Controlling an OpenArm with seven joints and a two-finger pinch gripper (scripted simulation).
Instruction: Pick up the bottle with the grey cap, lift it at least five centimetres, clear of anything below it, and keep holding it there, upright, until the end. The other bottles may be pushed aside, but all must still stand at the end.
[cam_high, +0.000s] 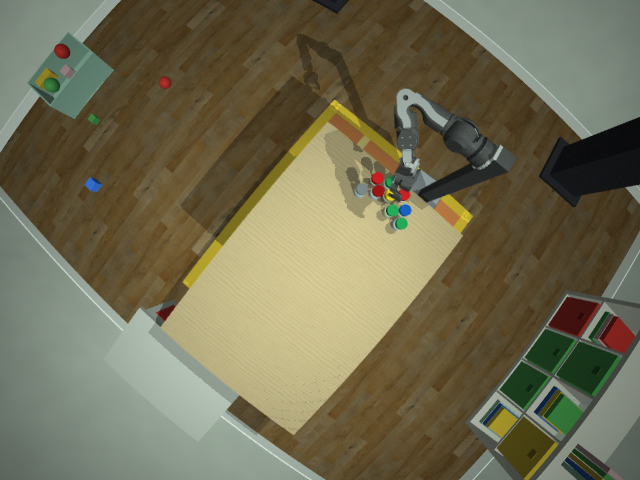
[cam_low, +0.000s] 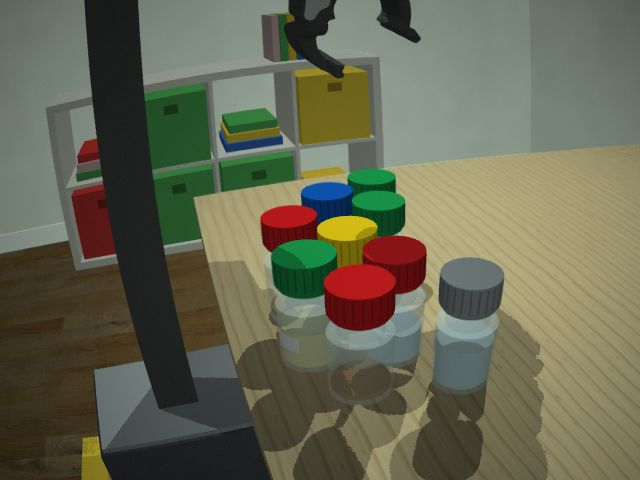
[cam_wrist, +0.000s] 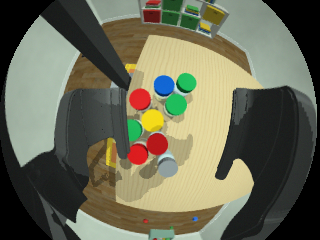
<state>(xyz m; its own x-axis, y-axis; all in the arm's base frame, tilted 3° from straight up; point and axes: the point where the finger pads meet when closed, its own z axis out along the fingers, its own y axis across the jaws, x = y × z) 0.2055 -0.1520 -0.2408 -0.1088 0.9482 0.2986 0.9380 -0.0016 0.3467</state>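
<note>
My gripper is now 40 mm short of the grey-capped bottle, 120 mm to the left of it and 220 mm above it. From my hand the other things lie so: blue-capped bottle 100 mm to the left, 220 mm below.
</note>
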